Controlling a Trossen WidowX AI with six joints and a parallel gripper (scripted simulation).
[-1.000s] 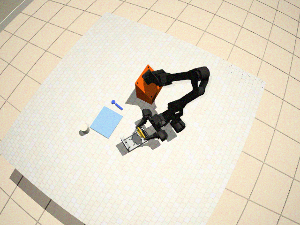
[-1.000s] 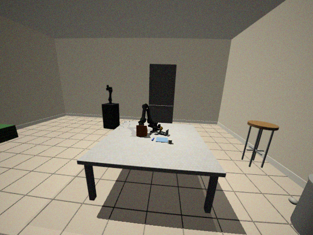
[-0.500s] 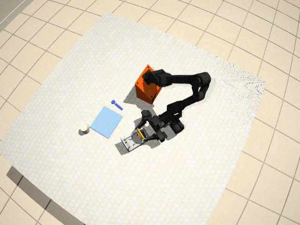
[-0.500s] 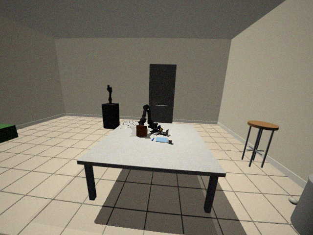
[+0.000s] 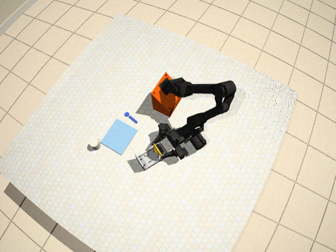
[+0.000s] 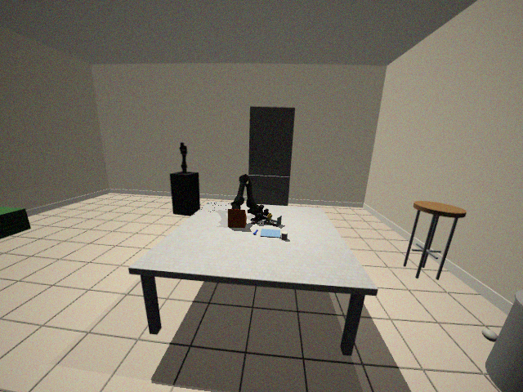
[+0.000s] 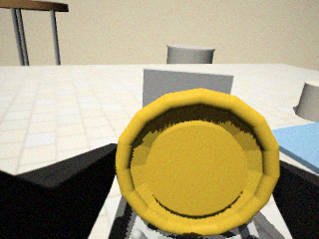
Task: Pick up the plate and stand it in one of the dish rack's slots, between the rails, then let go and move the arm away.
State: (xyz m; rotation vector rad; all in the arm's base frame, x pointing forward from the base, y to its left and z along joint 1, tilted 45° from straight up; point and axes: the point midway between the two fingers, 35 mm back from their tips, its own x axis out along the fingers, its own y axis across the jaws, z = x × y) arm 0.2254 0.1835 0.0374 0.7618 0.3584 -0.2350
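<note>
Right now the yellow plate is 10 mm behind my gripper tip. Also, from my gripper tip: blue spoon 80 mm behind, 230 mm to the right, 50 mm below; then grey dish rack 20 mm ahead, 10 mm to the right, 30 mm below; then light blue mat 40 mm ahead, 210 mm to the right, 50 mm below.
</note>
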